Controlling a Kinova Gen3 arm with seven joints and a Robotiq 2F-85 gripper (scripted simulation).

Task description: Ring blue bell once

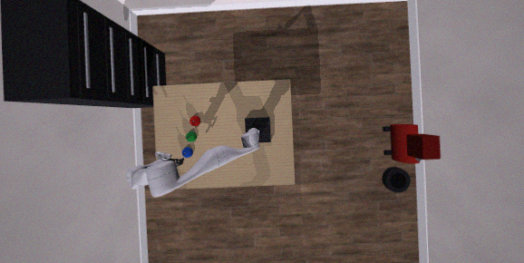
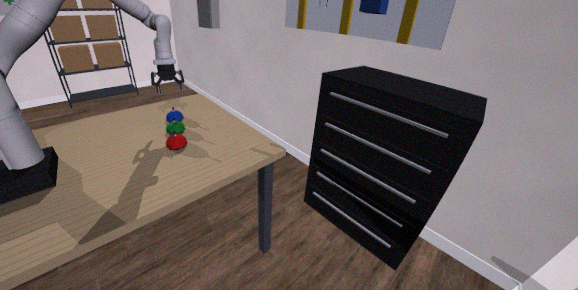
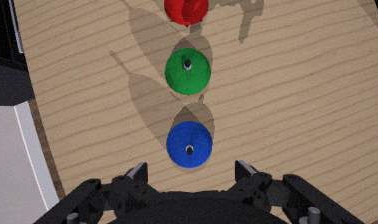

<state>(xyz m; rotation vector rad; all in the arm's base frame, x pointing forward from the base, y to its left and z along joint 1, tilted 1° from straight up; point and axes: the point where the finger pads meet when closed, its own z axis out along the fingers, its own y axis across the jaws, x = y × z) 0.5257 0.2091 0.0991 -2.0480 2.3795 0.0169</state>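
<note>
Right now the blue bell is 11 cm below my hand. From my hand the other things lie so: red bell 4 cm behind, 26 cm to the right, 11 cm below; green bell 2 cm behind, 13 cm to the right, 11 cm below.
</note>
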